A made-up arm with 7 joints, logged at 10 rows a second.
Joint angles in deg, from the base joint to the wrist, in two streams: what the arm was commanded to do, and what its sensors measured. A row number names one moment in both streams.
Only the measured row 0 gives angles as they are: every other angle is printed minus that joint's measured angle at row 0.
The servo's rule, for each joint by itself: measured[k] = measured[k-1] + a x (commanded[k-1-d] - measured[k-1]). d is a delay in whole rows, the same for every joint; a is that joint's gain. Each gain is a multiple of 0.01, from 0.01 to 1. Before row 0 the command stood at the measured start. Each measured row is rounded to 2 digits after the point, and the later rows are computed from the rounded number. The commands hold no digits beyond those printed.
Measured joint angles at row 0:
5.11 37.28 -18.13 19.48 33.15 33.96 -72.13
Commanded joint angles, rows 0 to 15:
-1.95 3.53 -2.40 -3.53 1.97 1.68 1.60
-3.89 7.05 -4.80 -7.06 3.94 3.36 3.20
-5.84 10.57 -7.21 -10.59 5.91 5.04 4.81
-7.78 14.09 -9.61 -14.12 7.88 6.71 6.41
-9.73 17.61 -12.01 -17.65 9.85 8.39 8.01
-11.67 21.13 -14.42 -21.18 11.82 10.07 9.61
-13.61 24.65 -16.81 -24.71 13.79 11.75 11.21
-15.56 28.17 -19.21 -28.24 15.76 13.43 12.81
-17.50 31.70 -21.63 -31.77 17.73 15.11 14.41
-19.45 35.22 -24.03 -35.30 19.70 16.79 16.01
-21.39 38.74 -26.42 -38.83 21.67 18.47 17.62
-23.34 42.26 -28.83 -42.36 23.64 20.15 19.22
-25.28 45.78 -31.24 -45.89 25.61 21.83 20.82
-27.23 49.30 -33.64 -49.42 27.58 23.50 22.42
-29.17 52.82 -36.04 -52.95 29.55 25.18 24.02
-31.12 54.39 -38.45 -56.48 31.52 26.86 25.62
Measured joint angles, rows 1 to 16:
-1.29 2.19 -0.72 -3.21 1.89 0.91 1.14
-3.01 5.20 -1.94 -6.71 3.86 2.23 2.60
-4.88 8.53 -3.52 -10.24 5.83 3.75 4.17
-6.79 11.98 -5.35 -13.77 7.80 5.35 5.76
-8.73 15.47 -7.35 -17.30 9.77 6.99 7.36
-10.67 18.98 -9.47 -20.83 11.74 8.65 8.96
-12.61 22.50 -11.67 -24.36 13.71 10.32 10.56
-14.56 26.02 -13.93 -27.89 15.68 12.00 12.16
-16.50 29.54 -16.24 -31.42 17.65 13.68 13.76
-18.45 33.06 -18.58 -34.95 19.62 15.36 15.36
-20.39 36.58 -20.93 -38.48 21.59 17.04 16.96
-22.34 40.10 -23.30 -42.01 23.56 18.72 18.56
-24.28 43.62 -25.68 -45.54 25.53 20.40 20.16
-26.23 47.14 -28.07 -49.07 27.50 22.07 21.76
-28.17 50.66 -30.46 -52.60 29.47 23.75 23.36
-30.12 52.97 -32.86 -56.13 31.44 25.43 24.96
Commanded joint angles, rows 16 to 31:
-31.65 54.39 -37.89 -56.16 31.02 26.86 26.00
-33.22 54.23 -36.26 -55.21 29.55 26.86 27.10
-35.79 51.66 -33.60 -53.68 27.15 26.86 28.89
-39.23 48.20 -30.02 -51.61 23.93 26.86 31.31
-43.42 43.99 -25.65 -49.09 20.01 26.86 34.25
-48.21 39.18 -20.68 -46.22 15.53 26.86 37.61
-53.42 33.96 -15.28 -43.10 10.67 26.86 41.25
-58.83 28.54 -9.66 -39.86 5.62 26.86 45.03
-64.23 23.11 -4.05 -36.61 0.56 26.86 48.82
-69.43 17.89 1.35 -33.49 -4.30 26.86 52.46
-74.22 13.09 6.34 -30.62 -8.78 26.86 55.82
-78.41 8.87 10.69 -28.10 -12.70 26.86 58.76
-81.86 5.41 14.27 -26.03 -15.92 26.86 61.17
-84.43 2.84 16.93 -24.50 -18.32 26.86 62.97
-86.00 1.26 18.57 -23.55 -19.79 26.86 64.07
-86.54 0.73 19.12 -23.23 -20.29 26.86 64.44
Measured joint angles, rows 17 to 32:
-31.13 53.85 -34.37 -56.16 31.04 26.20 25.70
-32.51 54.09 -34.94 -55.30 29.61 26.56 26.69
-34.67 52.58 -34.54 -53.83 27.25 26.72 28.25
-37.68 49.86 -33.18 -51.81 24.06 26.80 30.42
-41.47 46.22 -30.92 -49.33 20.17 26.83 33.14
-45.92 41.86 -27.85 -46.50 15.72 26.85 36.31
-50.87 36.96 -24.08 -43.41 10.87 26.86 39.82
-56.12 31.74 -19.75 -40.18 5.83 26.86 43.52
-61.47 26.39 -15.04 -36.93 0.77 26.86 47.28
-66.72 21.12 -10.12 -33.80 -4.10 26.86 50.96
-71.67 16.14 -5.18 -30.91 -8.59 26.86 54.41
-76.12 11.63 -0.42 -28.35 -12.54 26.86 57.50
-79.91 7.77 3.99 -26.24 -15.78 26.86 60.11
-82.89 4.71 7.87 -24.66 -18.22 26.86 62.14
-84.94 2.57 11.08 -23.65 -19.73 26.86 63.51
-86.00 1.43 13.49 -23.27 -20.27 26.86 64.17

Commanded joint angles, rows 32 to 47:
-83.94 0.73 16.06 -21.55 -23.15 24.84 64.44
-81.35 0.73 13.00 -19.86 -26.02 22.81 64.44
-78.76 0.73 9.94 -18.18 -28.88 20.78 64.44
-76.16 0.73 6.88 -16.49 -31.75 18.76 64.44
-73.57 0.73 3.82 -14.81 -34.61 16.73 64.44
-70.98 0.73 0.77 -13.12 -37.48 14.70 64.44
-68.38 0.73 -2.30 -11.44 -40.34 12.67 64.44
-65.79 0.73 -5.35 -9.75 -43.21 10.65 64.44
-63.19 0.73 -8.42 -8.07 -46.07 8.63 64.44
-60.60 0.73 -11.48 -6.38 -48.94 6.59 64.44
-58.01 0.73 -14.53 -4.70 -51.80 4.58 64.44
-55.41 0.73 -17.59 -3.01 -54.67 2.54 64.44
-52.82 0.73 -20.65 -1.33 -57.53 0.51 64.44
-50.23 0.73 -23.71 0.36 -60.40 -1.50 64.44
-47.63 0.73 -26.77 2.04 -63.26 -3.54 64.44
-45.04 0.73 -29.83 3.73 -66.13 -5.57 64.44
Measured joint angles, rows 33 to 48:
-84.64 1.00 14.26 -21.70 -23.03 25.77 64.36
-82.47 0.83 13.88 -20.03 -25.90 24.17 64.42
-80.02 0.77 12.70 -18.35 -28.76 22.34 64.43
-77.47 0.75 10.95 -16.66 -31.63 20.41 64.44
-74.90 0.74 8.81 -14.98 -34.49 18.42 64.44
-72.31 0.73 6.40 -13.29 -37.36 16.41 64.44
-69.72 0.73 3.79 -11.61 -40.22 14.39 64.44
-67.13 0.73 1.05 -9.92 -43.09 12.37 64.44
-64.53 0.73 -1.79 -8.24 -45.95 10.35 64.44
-61.94 0.73 -4.70 -6.55 -48.82 8.32 64.44
-59.35 0.73 -7.65 -4.87 -51.68 6.30 64.44
-56.75 0.73 -10.63 -3.18 -54.55 4.27 64.44
-54.16 0.73 -13.64 -1.50 -57.41 2.24 64.44
-51.57 0.73 -16.66 0.19 -60.28 0.22 64.44
-48.97 0.73 -19.69 1.87 -63.14 -1.81 64.44
-46.38 0.73 -22.73 3.56 -66.01 -3.84 64.44

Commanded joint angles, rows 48 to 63:
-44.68 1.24 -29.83 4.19 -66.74 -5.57 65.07
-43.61 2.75 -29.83 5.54 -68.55 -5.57 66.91
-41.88 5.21 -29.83 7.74 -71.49 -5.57 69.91
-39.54 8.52 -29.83 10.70 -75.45 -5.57 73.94
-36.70 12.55 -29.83 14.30 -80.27 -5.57 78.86
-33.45 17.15 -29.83 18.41 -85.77 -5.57 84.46
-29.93 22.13 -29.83 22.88 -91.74 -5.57 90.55
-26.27 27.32 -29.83 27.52 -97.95 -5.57 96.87
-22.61 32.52 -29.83 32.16 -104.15 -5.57 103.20
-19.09 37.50 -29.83 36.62 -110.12 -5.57 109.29
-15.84 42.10 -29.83 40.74 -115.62 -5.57 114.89
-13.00 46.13 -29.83 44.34 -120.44 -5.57 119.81
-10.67 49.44 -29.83 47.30 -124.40 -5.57 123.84
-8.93 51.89 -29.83 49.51 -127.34 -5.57 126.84
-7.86 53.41 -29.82 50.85 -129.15 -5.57 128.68
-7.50 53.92 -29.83 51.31 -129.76 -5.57 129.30
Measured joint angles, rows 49 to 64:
-45.26 1.05 -24.86 4.13 -66.71 -4.77 64.89
-44.17 2.10 -26.35 5.41 -68.48 -5.20 66.32
-42.66 4.03 -27.39 7.53 -71.37 -5.40 68.87
-40.60 6.81 -28.12 10.41 -75.29 -5.49 72.47
-38.03 10.37 -28.63 13.95 -80.07 -5.53 77.01
-35.01 14.57 -28.99 18.01 -85.54 -5.55 82.30
-31.66 19.26 -29.24 22.44 -91.49 -5.56 88.16
-28.10 24.26 -29.42 27.06 -97.69 -5.57 94.34
-24.48 29.38 -29.54 31.70 -103.89 -5.57 100.63
-20.92 34.41 -29.63 36.18 -109.87 -5.57 106.78
-17.57 39.18 -29.69 40.33 -115.39 -5.57 112.54
-14.55 43.49 -29.73 43.98 -120.24 -5.57 117.70
-11.99 47.18 -29.76 47.00 -124.23 -5.57 122.06
-9.97 50.10 -29.78 49.28 -127.22 -5.57 125.45
-8.58 52.15 -29.79 50.71 -129.07 -5.57 127.74
-7.87 53.25 -29.80 51.26 -129.73 -5.57 128.85

